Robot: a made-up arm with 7 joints.
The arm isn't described. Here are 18 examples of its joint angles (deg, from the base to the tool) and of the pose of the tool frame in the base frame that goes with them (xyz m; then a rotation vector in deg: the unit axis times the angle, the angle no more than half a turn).
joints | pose
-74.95 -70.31 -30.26 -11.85 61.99 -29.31 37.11 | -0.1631 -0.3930 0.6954 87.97 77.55 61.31
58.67 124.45 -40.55 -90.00 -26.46 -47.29 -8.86 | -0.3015 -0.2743 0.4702 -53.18 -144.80 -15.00
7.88 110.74 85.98 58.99 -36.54 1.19 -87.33 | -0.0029 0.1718 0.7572 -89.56 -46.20 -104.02
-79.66 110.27 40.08 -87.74 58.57 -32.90 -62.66 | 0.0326 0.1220 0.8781 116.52 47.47 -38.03
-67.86 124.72 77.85 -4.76 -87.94 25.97 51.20 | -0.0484 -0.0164 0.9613 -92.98 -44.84 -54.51
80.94 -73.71 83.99 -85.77 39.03 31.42 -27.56 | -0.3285 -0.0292 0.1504 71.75 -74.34 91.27
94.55 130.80 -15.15 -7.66 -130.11 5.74 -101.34 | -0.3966 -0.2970 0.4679 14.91 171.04 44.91
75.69 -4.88 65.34 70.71 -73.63 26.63 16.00 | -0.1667 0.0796 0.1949 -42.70 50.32 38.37
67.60 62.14 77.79 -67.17 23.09 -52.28 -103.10 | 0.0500 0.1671 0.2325 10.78 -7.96 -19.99
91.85 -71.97 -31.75 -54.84 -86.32 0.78 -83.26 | 0.0168 0.2334 0.5059 128.24 -35.17 -28.64
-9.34 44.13 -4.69 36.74 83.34 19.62 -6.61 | 0.2023 0.1027 0.5606 -119.91 -75.73 30.75
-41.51 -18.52 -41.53 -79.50 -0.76 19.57 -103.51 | 0.0909 -0.3744 0.6665 39.21 -3.03 -157.50
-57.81 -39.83 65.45 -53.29 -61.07 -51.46 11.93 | -0.1072 0.1086 0.9371 -42.21 -35.61 61.95
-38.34 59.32 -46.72 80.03 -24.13 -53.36 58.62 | -0.0001 0.0392 0.4725 -19.15 104.01 -142.72
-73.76 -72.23 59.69 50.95 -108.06 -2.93 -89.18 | -0.0618 -0.0754 0.8774 -48.67 -13.14 8.11
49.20 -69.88 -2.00 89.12 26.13 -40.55 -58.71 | -0.1934 0.3867 0.4817 14.80 68.15 73.53
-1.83 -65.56 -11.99 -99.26 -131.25 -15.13 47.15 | -0.0585 0.1790 0.9667 -13.47 -61.00 116.34
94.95 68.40 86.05 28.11 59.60 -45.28 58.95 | -0.0656 0.0766 0.2627 37.87 -111.98 53.40
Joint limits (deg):
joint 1: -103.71..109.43
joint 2: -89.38..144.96
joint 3: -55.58..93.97
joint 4: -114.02..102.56
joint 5: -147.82..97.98
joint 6: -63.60..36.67
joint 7: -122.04..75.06
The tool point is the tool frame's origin. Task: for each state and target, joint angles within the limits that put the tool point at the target. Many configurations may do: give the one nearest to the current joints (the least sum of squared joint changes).
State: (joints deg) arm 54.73 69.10 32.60 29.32 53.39 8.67 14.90
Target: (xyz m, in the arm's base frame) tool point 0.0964 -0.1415 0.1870
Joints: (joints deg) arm 89.89 70.81 28.74 22.68 76.35 17.29 -7.30
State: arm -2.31 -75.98 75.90 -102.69 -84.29 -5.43 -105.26
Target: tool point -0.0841 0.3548 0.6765
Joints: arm -11.01 -76.49 70.34 -101.57 -81.15 -5.58 -105.71
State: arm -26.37 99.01 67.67 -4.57 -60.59 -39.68 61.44
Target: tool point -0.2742 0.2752 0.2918
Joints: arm 15.78 134.84 33.77 -35.17 -91.62 -55.22 52.53
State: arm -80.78 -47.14 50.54 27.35 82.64 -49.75 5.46
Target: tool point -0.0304 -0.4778 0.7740
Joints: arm -100.62 -18.53 19.64 21.85 97.98 -44.13 -3.93
